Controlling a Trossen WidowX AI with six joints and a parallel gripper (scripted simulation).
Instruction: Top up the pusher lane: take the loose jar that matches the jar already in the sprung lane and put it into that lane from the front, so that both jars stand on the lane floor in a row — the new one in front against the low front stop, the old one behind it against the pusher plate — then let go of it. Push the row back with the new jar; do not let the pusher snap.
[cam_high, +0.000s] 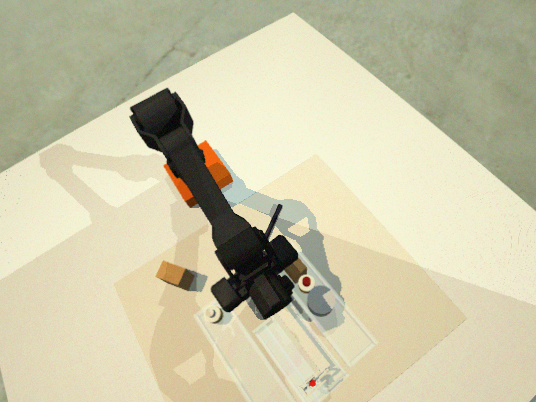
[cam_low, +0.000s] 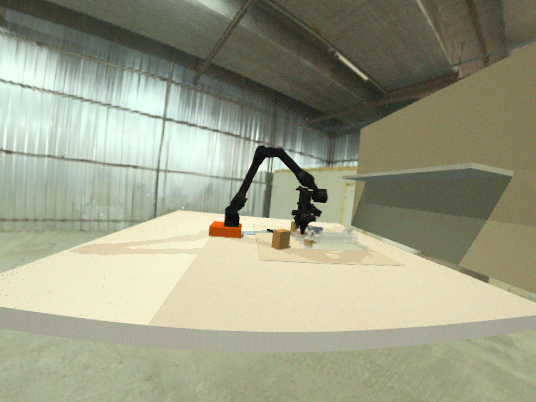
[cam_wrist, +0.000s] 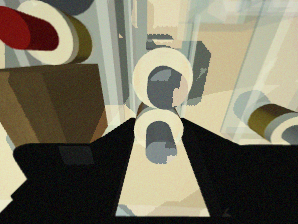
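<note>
Right now the brown box is 20 mm ahead of my gripper tip, 80 mm to the left of it and 10 mm above it. The rest, counted from my gripper tip: pale disc 130 mm ahead, 70 mm to the left; black rod 90 mm behind, 110 mm to the left, 30 mm below.
</note>
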